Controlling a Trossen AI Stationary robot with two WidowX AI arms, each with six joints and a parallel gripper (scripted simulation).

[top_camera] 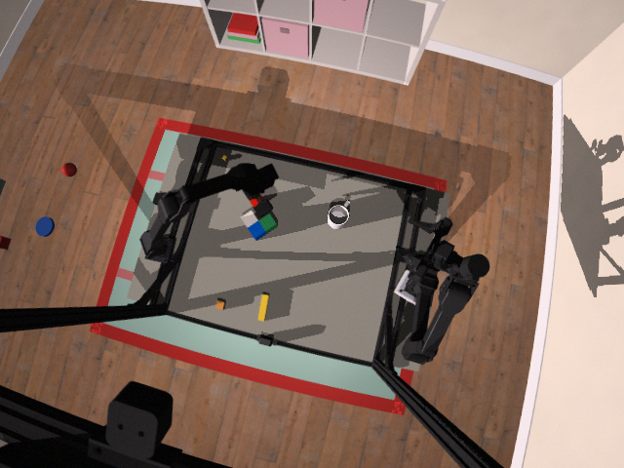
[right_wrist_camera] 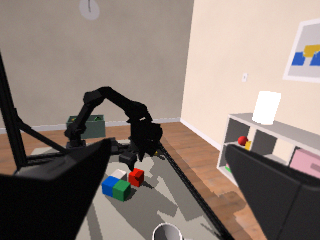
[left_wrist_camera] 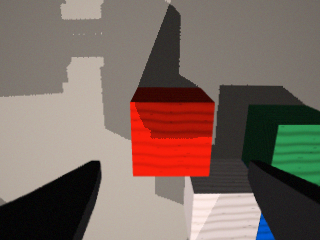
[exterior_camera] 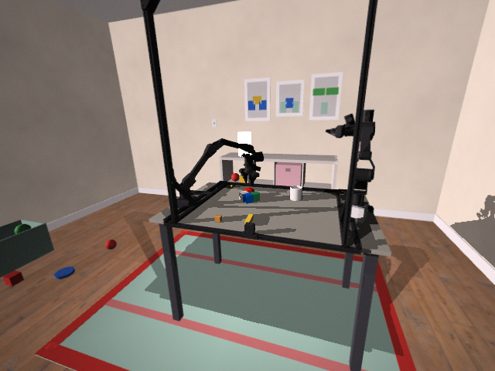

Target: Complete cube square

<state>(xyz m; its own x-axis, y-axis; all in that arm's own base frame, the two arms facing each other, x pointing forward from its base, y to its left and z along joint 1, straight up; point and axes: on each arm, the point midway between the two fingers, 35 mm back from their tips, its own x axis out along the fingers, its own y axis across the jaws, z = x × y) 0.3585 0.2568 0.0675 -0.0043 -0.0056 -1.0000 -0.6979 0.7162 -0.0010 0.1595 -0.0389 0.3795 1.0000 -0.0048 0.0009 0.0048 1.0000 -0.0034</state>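
The red cube is 90 mm below my left hand. Round my left hand: green cube: 90 mm below, 80 mm behind, 50 mm to the right; blue cube: 110 mm behind, 90 mm below, 20 mm to the right; white cube: 90 mm below, 80 mm behind, 20 mm to the left.
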